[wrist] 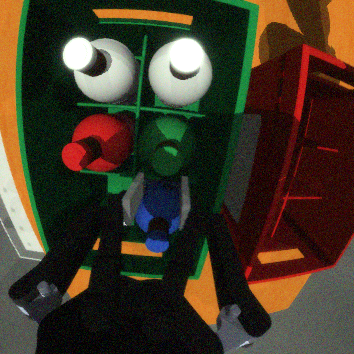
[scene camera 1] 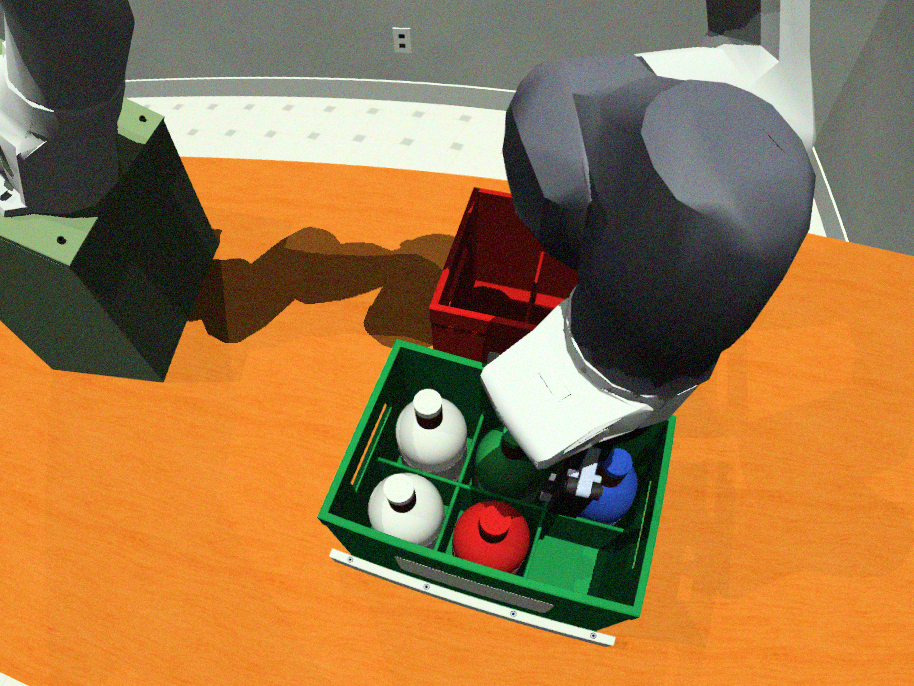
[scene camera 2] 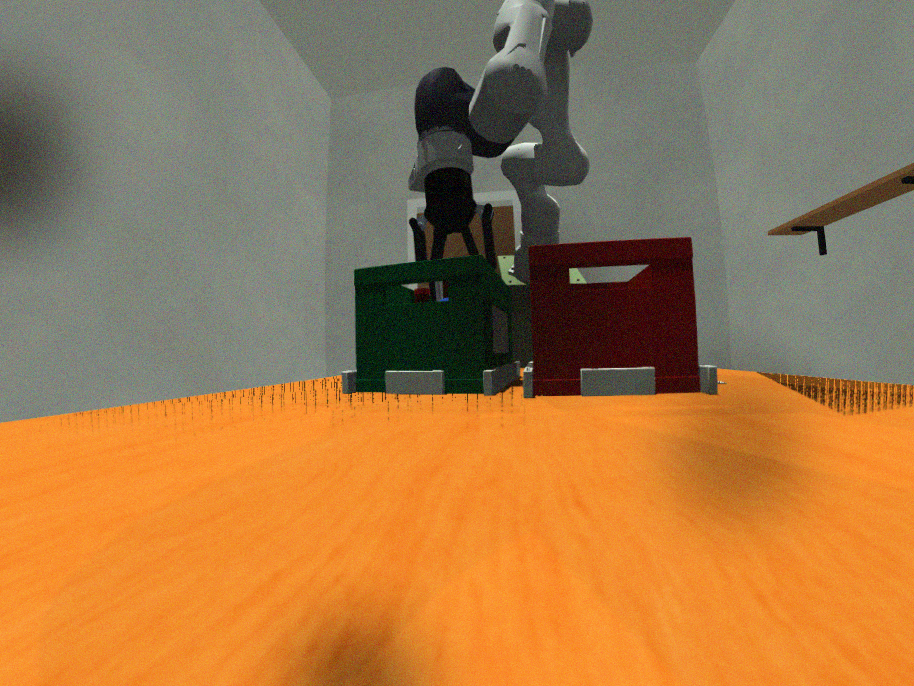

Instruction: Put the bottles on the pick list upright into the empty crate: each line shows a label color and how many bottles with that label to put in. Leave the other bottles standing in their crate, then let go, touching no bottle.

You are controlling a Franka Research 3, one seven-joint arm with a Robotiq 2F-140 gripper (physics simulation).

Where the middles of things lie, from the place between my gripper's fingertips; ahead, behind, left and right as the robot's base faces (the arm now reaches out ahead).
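Labels:
My hand is sitting 40 mm short of the blue bottle [scene camera 1: 619, 481], and it's 10 mm above it. Measured from my hand, the red bottle [scene camera 1: 492, 533] is 80 mm to the right, 40 mm behind and 10 mm below, while the green bottle [scene camera 1: 501, 466] is 50 mm behind and 10 mm below. Then there's the white strip [scene camera 1: 372, 569], which is 140 mm to the right of my hand, 40 mm behind it and 80 mm below it. Going by their middles, that strip is the farthest from my hand of the things named here.

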